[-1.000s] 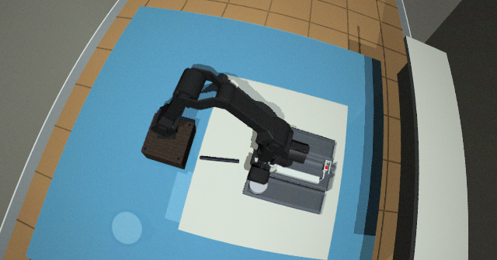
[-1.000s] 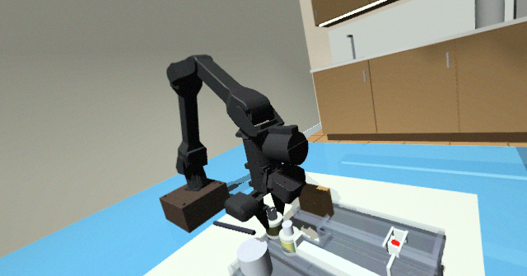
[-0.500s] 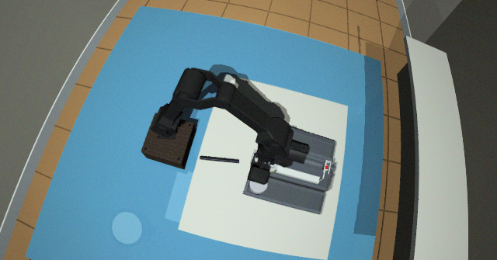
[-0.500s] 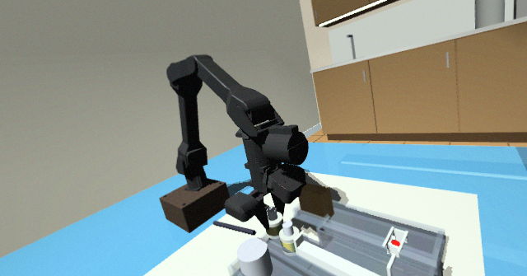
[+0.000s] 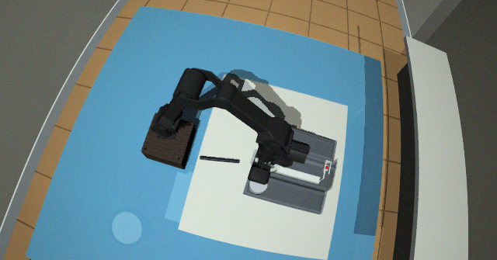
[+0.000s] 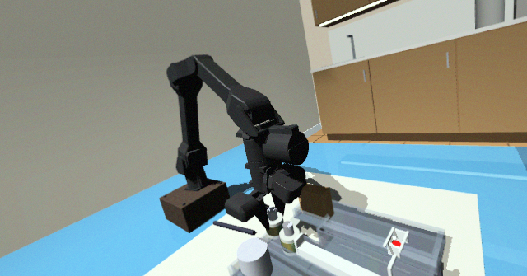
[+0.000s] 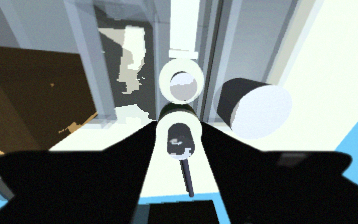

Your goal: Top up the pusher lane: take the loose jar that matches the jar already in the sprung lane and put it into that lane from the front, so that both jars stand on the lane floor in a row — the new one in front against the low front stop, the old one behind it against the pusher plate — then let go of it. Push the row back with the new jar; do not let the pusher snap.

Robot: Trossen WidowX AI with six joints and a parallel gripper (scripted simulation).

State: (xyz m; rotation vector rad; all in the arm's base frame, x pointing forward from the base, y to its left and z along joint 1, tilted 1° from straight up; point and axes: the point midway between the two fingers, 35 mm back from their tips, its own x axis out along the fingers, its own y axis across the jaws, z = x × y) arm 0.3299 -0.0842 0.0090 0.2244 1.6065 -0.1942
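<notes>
The wide grey cylinder jar lies 1 cm behind my gripper tip, 8 cm to the right of it and 2 cm below it. Also, from my gripper tip: brown box 5 cm ahead, 12 cm to the left, 1 cm below; grey pusher lane 15 cm ahead, 2 cm to the right, 3 cm below; thin dark rod 14 cm behind, 1 cm to the left, 4 cm below.
</notes>
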